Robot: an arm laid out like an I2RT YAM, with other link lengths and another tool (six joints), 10 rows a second.
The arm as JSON. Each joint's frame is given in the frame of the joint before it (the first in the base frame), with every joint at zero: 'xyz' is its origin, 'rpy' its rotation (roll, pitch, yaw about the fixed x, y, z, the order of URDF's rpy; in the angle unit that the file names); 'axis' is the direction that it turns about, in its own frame. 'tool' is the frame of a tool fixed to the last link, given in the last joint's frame.
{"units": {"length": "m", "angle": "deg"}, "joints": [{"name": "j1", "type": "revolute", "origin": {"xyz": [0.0, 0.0, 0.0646], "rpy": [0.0, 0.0, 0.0]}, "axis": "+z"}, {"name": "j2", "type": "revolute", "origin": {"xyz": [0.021, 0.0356, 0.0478], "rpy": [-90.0, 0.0, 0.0]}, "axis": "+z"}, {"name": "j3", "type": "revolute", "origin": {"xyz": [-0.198, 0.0, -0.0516], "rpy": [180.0, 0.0, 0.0]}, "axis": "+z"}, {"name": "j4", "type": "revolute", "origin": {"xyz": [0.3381, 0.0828, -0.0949], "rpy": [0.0, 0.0, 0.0]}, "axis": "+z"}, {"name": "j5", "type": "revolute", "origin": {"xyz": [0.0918, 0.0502, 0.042], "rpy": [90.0, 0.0, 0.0]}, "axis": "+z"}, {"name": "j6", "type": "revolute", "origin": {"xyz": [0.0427, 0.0, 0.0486], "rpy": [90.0, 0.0, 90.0]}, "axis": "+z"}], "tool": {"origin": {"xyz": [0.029, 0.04, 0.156], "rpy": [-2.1, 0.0, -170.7]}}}
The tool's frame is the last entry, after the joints.
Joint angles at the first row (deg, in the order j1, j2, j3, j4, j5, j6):
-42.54 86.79 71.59 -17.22 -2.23 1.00
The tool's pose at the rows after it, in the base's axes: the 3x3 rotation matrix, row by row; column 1 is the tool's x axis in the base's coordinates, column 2 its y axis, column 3 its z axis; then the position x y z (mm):
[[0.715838 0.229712 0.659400], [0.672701 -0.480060 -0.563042], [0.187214 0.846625 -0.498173]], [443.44 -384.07 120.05]
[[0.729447 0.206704 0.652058], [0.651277 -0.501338 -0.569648], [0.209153 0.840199 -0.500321]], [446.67 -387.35 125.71]
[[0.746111 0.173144 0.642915], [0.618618 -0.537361 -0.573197], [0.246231 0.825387 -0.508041]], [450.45 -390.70 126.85]
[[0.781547 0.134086 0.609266], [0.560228 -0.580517 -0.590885], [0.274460 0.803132 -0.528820]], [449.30 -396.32 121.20]
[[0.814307 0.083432 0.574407], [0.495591 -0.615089 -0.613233], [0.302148 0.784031 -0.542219]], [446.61 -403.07 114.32]
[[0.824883 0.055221 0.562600], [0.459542 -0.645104 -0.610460], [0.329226 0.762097 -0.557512]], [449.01 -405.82 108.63]
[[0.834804 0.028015 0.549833], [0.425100 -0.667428 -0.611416], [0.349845 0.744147 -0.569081]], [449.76 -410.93 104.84]
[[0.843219 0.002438 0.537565], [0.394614 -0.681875 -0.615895], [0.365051 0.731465 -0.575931]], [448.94 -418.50 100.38]
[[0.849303 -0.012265 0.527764], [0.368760 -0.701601 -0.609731], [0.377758 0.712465 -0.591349]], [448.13 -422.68 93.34]
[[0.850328 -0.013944 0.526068], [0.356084 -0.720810 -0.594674], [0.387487 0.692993 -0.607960]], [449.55 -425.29 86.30]
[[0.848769 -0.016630 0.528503], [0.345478 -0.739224 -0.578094], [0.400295 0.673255 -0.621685]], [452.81 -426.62 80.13]
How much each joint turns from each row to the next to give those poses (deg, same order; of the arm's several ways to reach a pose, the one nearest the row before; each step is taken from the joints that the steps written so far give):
-0.02 0.58 1.62 -0.57 0.02 1.07
0.02 1.64 2.72 -1.20 0.52 1.86
-0.09 2.17 2.83 -1.14 0.32 2.88
-0.12 2.58 2.70 -1.48 1.83 3.51
-0.28 2.05 1.68 -0.54 1.94 3.64
-0.19 2.23 2.16 -0.96 0.10 2.50
-0.41 2.08 2.19 -0.88 0.14 2.03
-0.65 1.89 1.67 -0.26 0.10 1.49
-0.54 1.82 1.57 -0.79 -0.34 1.29
-0.42 2.07 1.91 -0.98 -0.90 0.69
-0.25 2.03 1.93 -0.86 -0.99 0.80

